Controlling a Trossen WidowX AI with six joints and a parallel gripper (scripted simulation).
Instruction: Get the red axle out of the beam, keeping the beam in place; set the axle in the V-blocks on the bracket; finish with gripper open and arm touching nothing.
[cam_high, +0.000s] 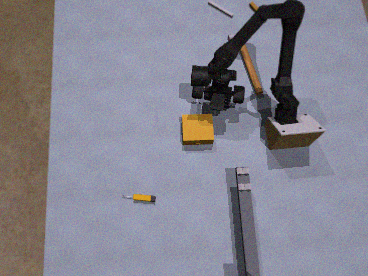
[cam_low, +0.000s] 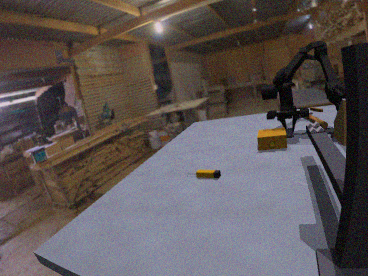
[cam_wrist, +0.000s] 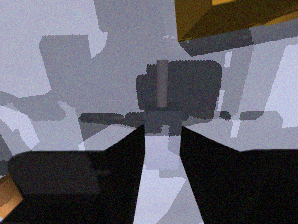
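Right now my gripper tip is 110 mm to the right of the orange block, 90 mm short of it and 20 mm below it. Also, from my gripper tip: yellow tool: 330 mm ahead, 320 mm to the left, 10 mm above; grey block: 20 mm to the left, 10 mm ahead, 10 mm above.
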